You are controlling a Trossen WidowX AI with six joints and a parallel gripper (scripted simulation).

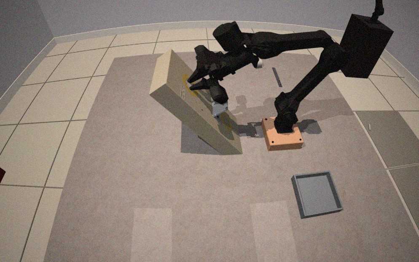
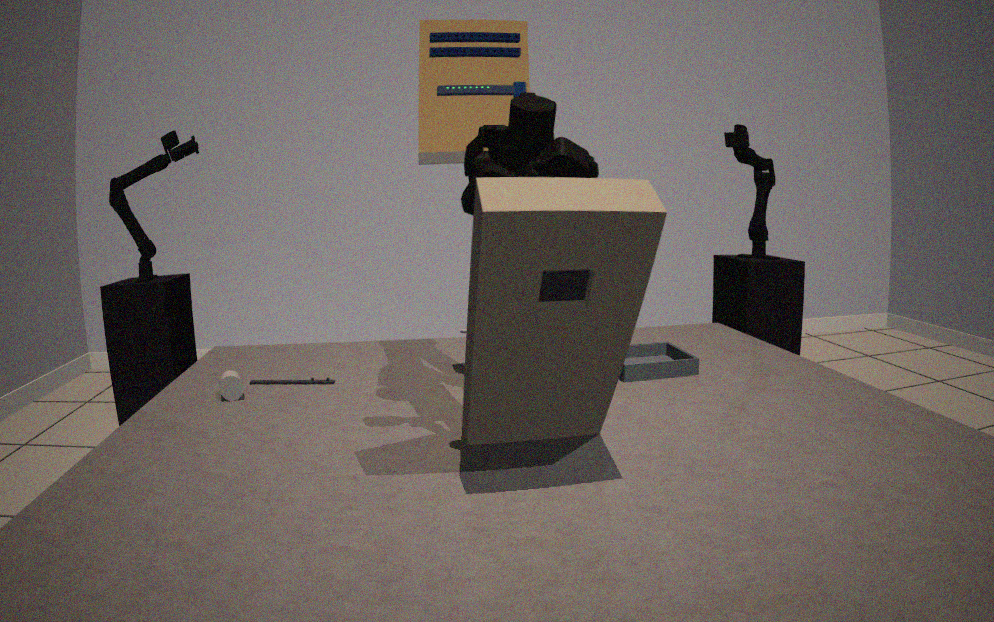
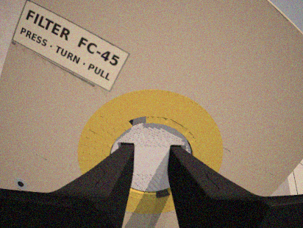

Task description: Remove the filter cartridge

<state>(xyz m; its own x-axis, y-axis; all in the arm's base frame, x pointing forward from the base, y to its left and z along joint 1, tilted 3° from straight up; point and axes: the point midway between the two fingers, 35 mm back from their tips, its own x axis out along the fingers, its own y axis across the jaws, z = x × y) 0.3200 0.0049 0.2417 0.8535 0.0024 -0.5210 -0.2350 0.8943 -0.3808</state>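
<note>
Right now the white filter cartridge is 10 mm below my gripper tip and 10 mm ahead of it. Round my gripper tip: grey shelf (100 mm below, 100 mm behind); grey tray (420 mm behind, 280 mm to the left, 240 mm below); beige service panel (80 mm below, 40 mm behind).
</note>
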